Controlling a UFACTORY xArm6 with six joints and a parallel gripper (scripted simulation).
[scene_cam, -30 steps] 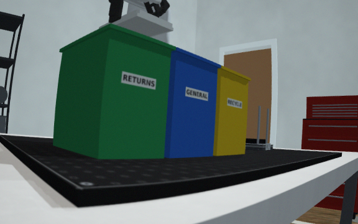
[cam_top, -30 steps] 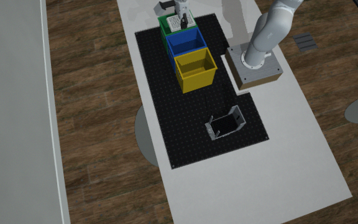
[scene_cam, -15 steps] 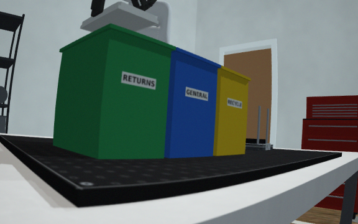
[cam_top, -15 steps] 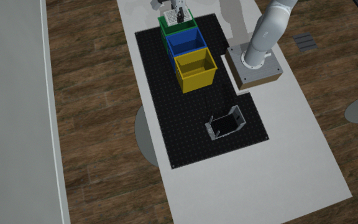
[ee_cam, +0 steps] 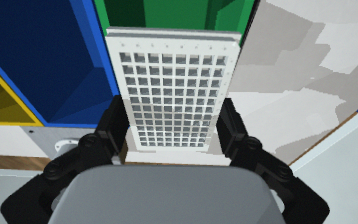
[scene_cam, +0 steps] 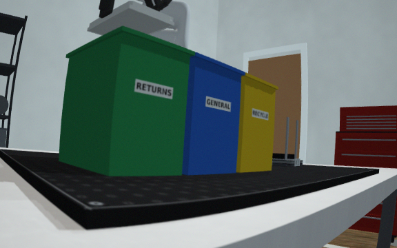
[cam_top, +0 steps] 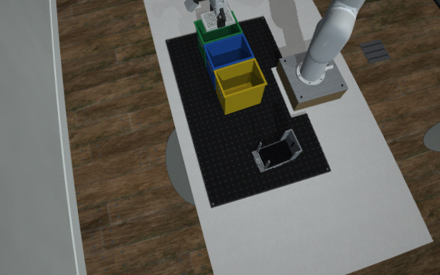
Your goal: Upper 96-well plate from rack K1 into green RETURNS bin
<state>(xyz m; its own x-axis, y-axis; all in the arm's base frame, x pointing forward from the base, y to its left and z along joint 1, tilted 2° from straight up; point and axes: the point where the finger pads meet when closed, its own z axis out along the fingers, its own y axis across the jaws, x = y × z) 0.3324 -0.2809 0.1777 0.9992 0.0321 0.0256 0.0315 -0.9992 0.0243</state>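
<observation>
Right now the green returns bin is 15 cm below my hand. Round my hand: white 96-well plate (1 cm below); then yellow recycle bin (1 cm behind, 27 cm to the left, 15 cm below); then blue general bin (13 cm to the left, 15 cm below).
</observation>
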